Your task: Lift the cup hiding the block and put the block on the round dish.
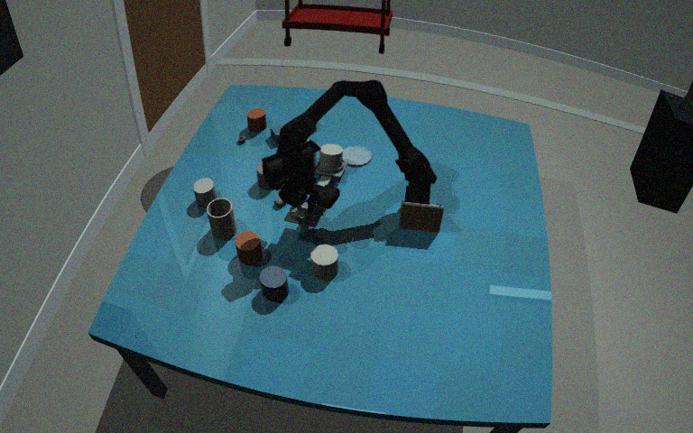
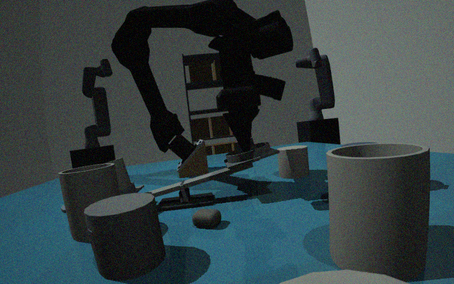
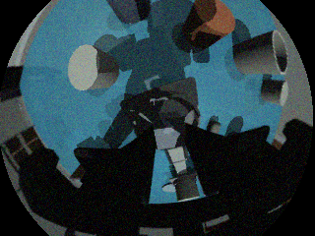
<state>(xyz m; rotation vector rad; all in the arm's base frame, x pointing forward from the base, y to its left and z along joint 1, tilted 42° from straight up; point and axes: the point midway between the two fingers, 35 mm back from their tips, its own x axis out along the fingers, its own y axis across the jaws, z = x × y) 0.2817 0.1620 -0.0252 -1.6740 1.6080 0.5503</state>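
My gripper tip is now 10 mm short of the cup, 280 mm to the left of it and 20 mm above it. Round my gripper tip: pebble (110 mm ahead, 80 mm to the right, 70 mm below); then grey block (10 mm above); then balance beam (120 mm to the right, 40 mm below).
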